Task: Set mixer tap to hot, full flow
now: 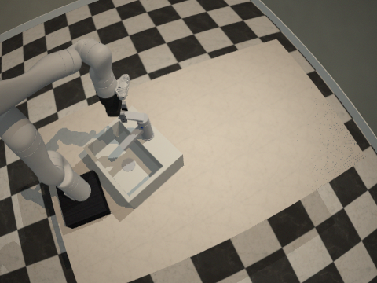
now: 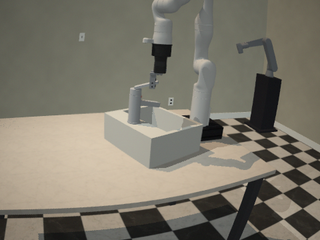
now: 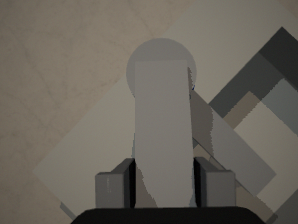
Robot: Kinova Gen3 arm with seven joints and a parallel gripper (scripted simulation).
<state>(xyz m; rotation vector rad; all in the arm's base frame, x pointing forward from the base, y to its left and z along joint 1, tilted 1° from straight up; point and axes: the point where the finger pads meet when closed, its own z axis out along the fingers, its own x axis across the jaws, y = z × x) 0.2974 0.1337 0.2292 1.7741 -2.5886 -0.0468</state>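
Right now the lever is 2 cm ahead of my hand, 1 cm to the right of it and 1 cm below it. From my hand the other things lie so: white sink basin 25 cm below, 7 cm to the right, 5 cm behind.
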